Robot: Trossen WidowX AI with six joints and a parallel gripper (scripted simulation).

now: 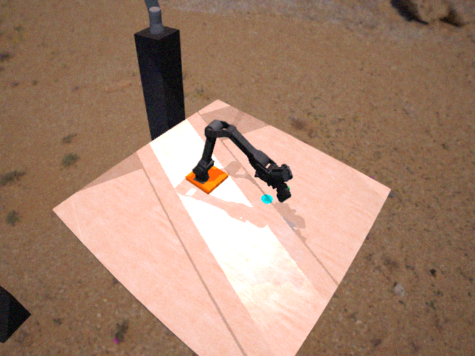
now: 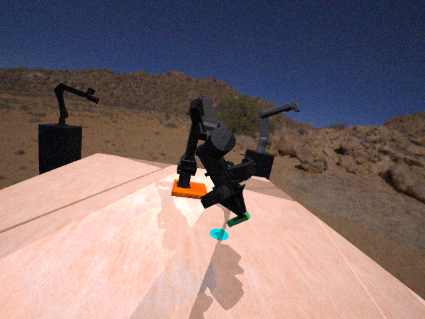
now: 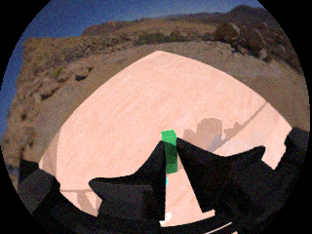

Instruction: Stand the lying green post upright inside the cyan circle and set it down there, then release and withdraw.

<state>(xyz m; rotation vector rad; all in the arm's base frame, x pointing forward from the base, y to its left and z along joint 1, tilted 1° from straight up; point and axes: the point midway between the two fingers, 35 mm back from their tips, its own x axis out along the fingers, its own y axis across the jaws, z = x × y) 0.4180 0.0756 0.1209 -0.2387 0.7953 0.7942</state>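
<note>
The cyan circle lies 80 mm behind my gripper tip, 20 mm to the right of it and 120 mm below it. From my gripper tip the other things lie so: green post: 10 mm behind, 10 mm to the right, 20 mm below.
</note>
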